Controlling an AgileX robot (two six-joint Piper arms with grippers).
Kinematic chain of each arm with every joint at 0, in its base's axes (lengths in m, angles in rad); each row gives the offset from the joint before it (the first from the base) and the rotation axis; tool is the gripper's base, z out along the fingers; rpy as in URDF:
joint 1: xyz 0 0 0.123 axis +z
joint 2: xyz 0 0 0 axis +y
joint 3: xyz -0.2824 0 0.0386 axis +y
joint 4: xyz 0.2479 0 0.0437 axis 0.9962 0 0.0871
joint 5: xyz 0 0 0 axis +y
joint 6: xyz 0.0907 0 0.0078 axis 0.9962 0 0.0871
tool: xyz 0 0 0 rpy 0 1.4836 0
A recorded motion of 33 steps. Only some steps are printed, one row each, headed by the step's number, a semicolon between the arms.
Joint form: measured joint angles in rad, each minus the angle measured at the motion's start. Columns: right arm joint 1, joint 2, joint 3, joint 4, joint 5, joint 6; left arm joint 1, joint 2, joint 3, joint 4, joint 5, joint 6.
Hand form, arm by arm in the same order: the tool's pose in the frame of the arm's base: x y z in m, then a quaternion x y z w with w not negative. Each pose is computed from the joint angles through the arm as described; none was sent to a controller.
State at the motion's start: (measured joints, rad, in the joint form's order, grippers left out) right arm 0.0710 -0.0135 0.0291 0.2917 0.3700 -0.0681; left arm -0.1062 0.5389 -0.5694 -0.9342 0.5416 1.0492
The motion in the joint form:
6: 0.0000 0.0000 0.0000 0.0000 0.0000 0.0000; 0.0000 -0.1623 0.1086 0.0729 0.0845 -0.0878
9: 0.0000 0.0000 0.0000 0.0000 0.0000 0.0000; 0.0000 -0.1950 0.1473 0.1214 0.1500 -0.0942
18: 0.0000 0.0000 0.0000 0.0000 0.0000 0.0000; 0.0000 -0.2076 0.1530 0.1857 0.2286 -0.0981
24: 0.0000 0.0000 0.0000 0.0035 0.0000 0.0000; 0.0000 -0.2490 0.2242 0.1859 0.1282 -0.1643
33: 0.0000 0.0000 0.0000 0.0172 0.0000 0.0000; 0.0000 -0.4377 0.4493 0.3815 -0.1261 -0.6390
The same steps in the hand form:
6: 0.0517 0.0132 0.1721 0.02227 0.79930 0.12363 0.58765; 0.0688 -0.0481 0.3054 0.25669 0.74369 -0.15229 0.59819
9: 0.0517 0.0132 0.1721 0.02227 0.79930 0.12363 0.58765; 0.0617 -0.0491 0.2896 0.28374 0.75652 -0.14884 0.57011
18: 0.0517 0.0132 0.1721 0.02227 0.79930 0.12363 0.58765; 0.0561 -0.0494 0.2813 0.31746 0.76746 -0.13871 0.53942
24: 0.0517 0.0133 0.1722 0.02321 0.79916 0.12509 0.58750; 0.0575 -0.0449 0.2671 0.26470 0.77424 -0.13800 0.55807
33: 0.0517 0.0137 0.1723 0.02688 0.79859 0.13081 0.58688; 0.0537 -0.0252 0.2159 0.06627 0.78611 -0.14753 0.59655

